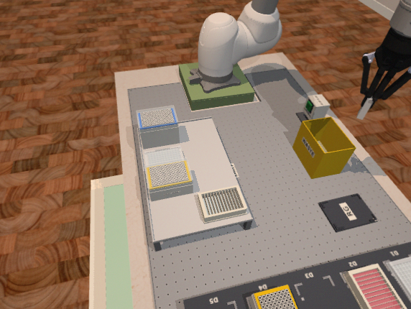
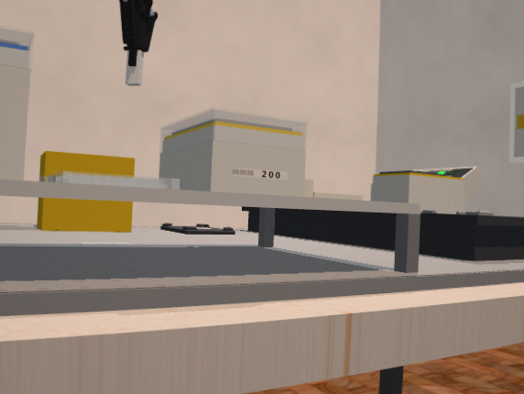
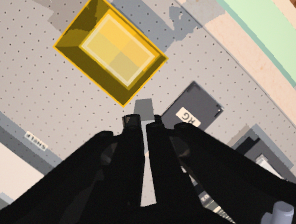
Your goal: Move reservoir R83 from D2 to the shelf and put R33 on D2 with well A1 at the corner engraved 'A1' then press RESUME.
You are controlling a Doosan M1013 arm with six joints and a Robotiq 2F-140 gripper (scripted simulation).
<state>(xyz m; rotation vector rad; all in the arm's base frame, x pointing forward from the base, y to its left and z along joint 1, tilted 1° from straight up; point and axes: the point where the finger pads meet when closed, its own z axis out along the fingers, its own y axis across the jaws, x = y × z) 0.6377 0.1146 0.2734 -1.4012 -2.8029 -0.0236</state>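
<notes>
The key box is 260 mm behind my hand, 120 mm to the left of it and 250 mm below it. From my hand the other things lie so: shelf label 150 mm behind, 280 mm to the right, 310 mm below; then regrip nest RG 140 mm ahead, 30 mm to the right, 310 mm below; then yellow waste bin 80 mm behind, 20 mm to the left, 270 mm below.
</notes>
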